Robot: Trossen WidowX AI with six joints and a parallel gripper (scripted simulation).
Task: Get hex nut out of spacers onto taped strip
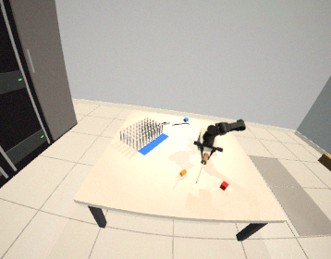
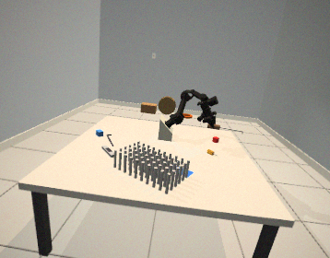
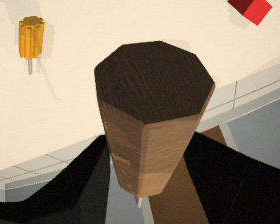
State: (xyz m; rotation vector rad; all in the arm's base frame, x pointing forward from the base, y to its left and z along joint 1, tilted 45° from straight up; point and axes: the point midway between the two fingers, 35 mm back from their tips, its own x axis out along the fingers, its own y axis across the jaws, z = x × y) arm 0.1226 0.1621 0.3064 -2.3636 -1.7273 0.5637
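Now: the orange-handled tool 11 cm ahead of my gripper tip, 2 cm to the right of it and 17 cm below it. From my gripper tip the other things lie so: flat grey tool 23 cm ahead, 74 cm to the right, 17 cm below; then blue taped strip 32 cm ahead, 37 cm to the right, 18 cm below; then red cube 17 cm behind, 9 cm to the left, 16 cm below.
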